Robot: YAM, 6 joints.
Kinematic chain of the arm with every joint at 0, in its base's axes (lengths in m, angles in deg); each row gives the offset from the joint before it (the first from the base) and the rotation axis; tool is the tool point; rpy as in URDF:
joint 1: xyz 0 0 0.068 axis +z
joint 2: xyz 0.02 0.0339 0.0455 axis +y
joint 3: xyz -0.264 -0.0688 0 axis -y
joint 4: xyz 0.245 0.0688 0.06 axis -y
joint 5: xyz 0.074 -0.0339 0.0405 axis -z
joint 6: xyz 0.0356 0 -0.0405 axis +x
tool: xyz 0 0 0 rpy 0 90 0
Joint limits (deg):
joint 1: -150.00..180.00
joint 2: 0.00..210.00
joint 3: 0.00..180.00
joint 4: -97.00..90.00
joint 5: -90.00..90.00
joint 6: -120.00..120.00
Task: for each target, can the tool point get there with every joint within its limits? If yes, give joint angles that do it. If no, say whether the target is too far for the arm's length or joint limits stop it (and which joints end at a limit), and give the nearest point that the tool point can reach.
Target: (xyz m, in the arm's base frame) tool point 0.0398 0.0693 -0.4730
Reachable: no: joint limits stop it (at a limit: joint 2) | nearest point 0.0611 0.1064 -0.3577 | short by 0.123 m
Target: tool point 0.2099 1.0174 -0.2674
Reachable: no: too far | nearest point 0.1225 0.5937 -0.1057 | short by 0.462 m
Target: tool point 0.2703 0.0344 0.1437
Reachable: yes | joints 1.89 90.93 42.62 -18.31 -45.70 -23.39
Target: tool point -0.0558 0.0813 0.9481
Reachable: no: too far | nearest point -0.0445 0.0649 0.7366 | short by 0.212 m
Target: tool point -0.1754 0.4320 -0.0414
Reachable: yes | joints 108.68 155.42 99.16 -22.14 -51.32 -82.90
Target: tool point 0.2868 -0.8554 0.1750
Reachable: no: too far | nearest point 0.2048 -0.6109 0.1570 | short by 0.259 m
